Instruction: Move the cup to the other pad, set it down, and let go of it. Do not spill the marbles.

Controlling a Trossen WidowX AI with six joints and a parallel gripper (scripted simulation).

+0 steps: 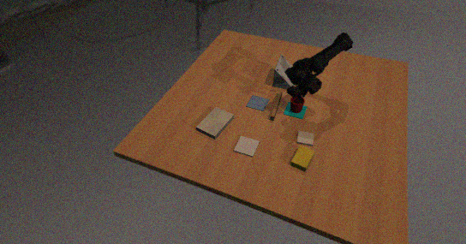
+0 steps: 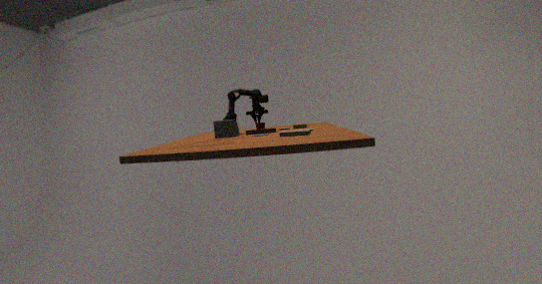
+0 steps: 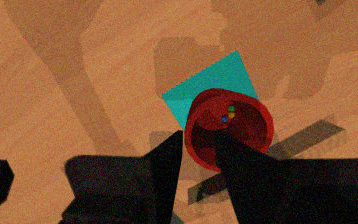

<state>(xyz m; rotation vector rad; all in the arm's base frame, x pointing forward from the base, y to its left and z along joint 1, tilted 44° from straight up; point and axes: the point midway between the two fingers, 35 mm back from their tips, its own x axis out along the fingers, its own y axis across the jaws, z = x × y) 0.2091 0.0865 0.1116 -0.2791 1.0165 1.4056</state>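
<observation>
The red cup is 20 mm ahead of my gripper tip, 10 mm to the right of it and 40 mm below it. The rest, counted from my gripper tip: grey-blue pad (60 mm ahead, 220 mm to the right, 80 mm below); then teal pad (30 mm ahead, 10 mm to the right, 80 mm below); then thin wooden stick (50 mm ahead, 120 mm to the right, 70 mm below).
</observation>
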